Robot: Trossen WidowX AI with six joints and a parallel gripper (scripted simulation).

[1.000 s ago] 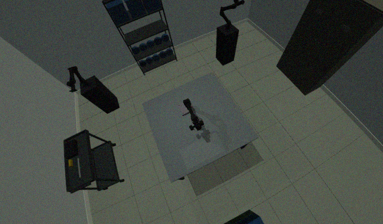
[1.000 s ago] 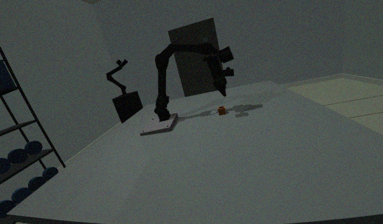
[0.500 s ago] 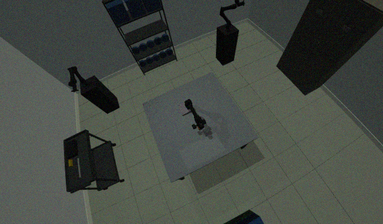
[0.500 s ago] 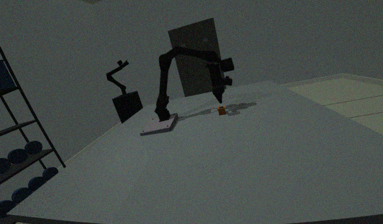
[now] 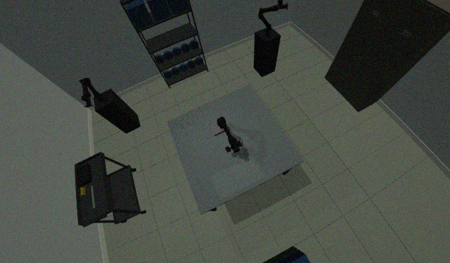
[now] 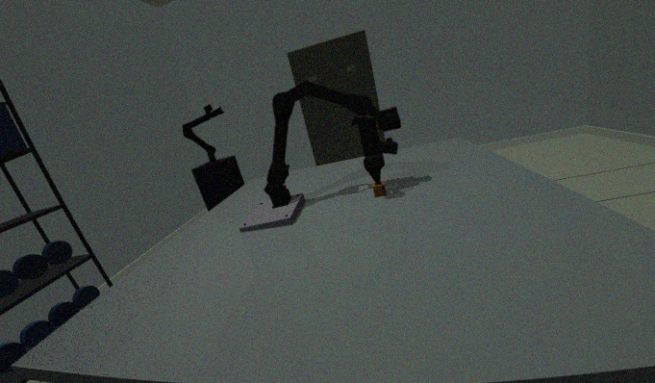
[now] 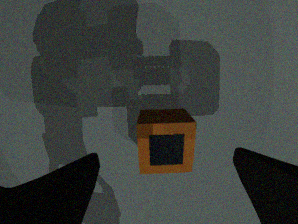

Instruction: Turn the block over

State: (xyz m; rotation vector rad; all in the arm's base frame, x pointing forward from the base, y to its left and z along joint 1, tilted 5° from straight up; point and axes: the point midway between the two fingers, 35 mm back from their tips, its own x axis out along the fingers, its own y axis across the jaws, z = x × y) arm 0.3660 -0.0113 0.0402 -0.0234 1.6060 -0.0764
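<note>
Now: the orange block 20 mm below my gripper tip.
</note>
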